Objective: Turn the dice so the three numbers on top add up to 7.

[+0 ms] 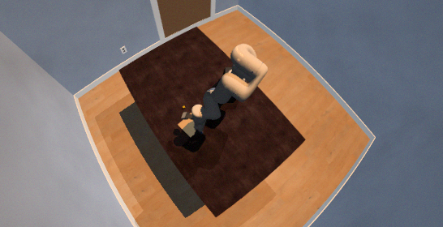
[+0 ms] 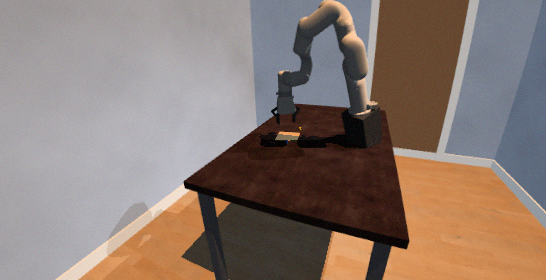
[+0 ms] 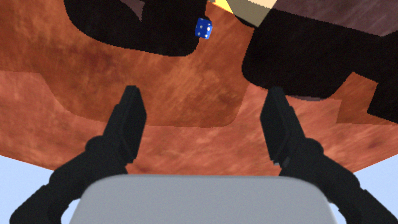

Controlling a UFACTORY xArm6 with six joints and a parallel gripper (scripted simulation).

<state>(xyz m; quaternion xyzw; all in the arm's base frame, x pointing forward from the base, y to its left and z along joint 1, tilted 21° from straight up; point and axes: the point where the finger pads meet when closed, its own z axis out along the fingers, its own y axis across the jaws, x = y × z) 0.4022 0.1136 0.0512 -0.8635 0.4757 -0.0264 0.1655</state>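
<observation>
Right now the blue die is 130 mm below my hand. The rest, counted from my hand: mat (20 mm ahead, 100 mm to the right, 140 mm below); yellow die (10 mm behind, 240 mm to the right, 130 mm below); black die (70 mm behind, 110 mm to the right, 130 mm below).
</observation>
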